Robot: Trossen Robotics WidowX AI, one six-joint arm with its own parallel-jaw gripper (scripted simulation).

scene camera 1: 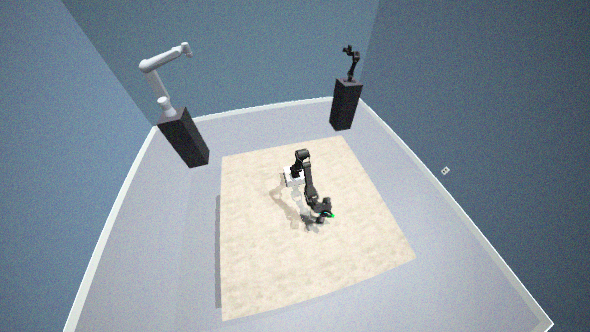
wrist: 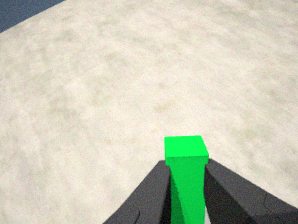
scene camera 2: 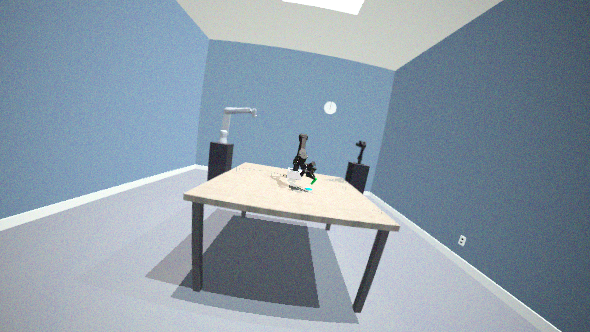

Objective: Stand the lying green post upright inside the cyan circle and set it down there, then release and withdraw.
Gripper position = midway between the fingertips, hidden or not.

Note:
My gripper [wrist: 184, 168] holds a green post.

